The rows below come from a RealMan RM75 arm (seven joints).
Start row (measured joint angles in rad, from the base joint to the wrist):
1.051, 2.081, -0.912, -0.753, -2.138, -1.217, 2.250
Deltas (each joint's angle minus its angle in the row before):
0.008, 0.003, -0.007, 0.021, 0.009, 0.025, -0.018
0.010, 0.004, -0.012, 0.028, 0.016, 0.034, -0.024
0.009, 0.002, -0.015, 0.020, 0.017, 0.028, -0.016
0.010, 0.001, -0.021, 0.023, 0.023, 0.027, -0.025
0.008, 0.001, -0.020, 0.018, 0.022, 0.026, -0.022
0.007, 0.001, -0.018, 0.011, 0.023, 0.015, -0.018
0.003, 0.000, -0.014, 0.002, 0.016, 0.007, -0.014
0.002, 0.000, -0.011, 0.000, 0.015, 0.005, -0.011
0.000, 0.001, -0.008, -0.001, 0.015, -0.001, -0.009
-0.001, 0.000, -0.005, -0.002, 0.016, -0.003, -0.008
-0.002, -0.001, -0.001, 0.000, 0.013, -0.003, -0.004
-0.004, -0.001, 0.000, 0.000, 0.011, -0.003, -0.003
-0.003, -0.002, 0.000, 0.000, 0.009, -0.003, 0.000
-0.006, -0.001, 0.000, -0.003, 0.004, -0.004, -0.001
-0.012, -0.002, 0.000, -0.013, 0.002, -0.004, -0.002
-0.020, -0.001, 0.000, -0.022, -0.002, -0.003, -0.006
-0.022, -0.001, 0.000, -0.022, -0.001, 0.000, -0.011
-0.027, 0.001, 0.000, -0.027, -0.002, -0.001, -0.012
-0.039, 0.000, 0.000, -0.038, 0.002, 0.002, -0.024
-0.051, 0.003, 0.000, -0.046, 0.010, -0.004, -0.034
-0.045, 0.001, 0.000, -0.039, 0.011, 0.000, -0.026
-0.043, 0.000, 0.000, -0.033, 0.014, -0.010, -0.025
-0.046, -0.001, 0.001, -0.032, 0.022, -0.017, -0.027
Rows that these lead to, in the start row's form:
1.059, 2.084, -0.919, -0.732, -2.129, -1.192, 2.232
1.069, 2.088, -0.931, -0.704, -2.113, -1.158, 2.208
1.078, 2.090, -0.946, -0.684, -2.096, -1.130, 2.192
1.088, 2.091, -0.967, -0.661, -2.073, -1.103, 2.167
1.096, 2.092, -0.987, -0.643, -2.051, -1.077, 2.145
1.103, 2.093, -1.005, -0.632, -2.028, -1.062, 2.127
1.106, 2.093, -1.019, -0.630, -2.012, -1.055, 2.113
1.108, 2.093, -1.030, -0.630, -1.997, -1.050, 2.102
1.108, 2.094, -1.038, -0.631, -1.982, -1.051, 2.093
1.107, 2.094, -1.043, -0.633, -1.966, -1.054, 2.085
1.105, 2.093, -1.044, -0.633, -1.953, -1.057, 2.081
1.101, 2.092, -1.044, -0.633, -1.942, -1.060, 2.078
1.098, 2.090, -1.044, -0.633, -1.933, -1.063, 2.078
1.092, 2.089, -1.044, -0.636, -1.929, -1.067, 2.077
1.080, 2.087, -1.044, -0.649, -1.927, -1.071, 2.075
1.060, 2.086, -1.044, -0.671, -1.929, -1.074, 2.069
1.038, 2.085, -1.044, -0.693, -1.930, -1.074, 2.058
1.011, 2.086, -1.044, -0.720, -1.932, -1.075, 2.046
0.972, 2.086, -1.044, -0.758, -1.930, -1.073, 2.022
0.921, 2.089, -1.044, -0.804, -1.920, -1.077, 1.988
0.876, 2.090, -1.044, -0.843, -1.909, -1.077, 1.962
0.833, 2.090, -1.044, -0.876, -1.895, -1.087, 1.937
0.787, 2.089, -1.043, -0.908, -1.873, -1.104, 1.910

